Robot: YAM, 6 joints.
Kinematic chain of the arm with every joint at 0, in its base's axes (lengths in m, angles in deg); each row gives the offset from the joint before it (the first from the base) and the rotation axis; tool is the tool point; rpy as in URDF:
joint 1: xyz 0 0 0.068 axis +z
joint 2: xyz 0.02 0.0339 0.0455 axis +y
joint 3: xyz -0.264 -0.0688 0 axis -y
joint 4: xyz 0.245 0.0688 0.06 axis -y
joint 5: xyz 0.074 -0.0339 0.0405 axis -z
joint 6: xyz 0.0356 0 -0.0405 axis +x
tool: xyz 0 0 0 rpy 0 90 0
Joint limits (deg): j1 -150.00..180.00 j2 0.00..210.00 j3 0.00..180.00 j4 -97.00..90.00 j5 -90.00..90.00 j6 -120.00..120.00
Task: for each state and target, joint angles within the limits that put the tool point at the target. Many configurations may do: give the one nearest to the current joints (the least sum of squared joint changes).
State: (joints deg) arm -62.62 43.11 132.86 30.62 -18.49 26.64
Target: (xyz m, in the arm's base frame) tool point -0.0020 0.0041 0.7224
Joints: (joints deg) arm -60.34 73.16 137.29 26.36 -0.47 26.64
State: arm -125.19 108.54 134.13 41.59 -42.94 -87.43
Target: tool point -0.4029 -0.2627 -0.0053
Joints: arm -149.83 148.21 82.74 28.52 -43.85 -87.43
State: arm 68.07 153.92 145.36 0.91 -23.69 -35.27
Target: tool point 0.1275 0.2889 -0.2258
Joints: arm 63.59 178.88 90.22 -20.07 -23.70 -35.27
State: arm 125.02 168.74 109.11 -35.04 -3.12 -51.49
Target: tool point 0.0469 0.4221 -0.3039
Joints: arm 83.68 202.87 134.17 -12.62 0.28 -51.49
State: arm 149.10 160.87 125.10 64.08 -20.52 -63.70
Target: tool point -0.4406 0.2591 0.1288
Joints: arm 147.88 143.55 84.89 78.72 -24.65 -63.70
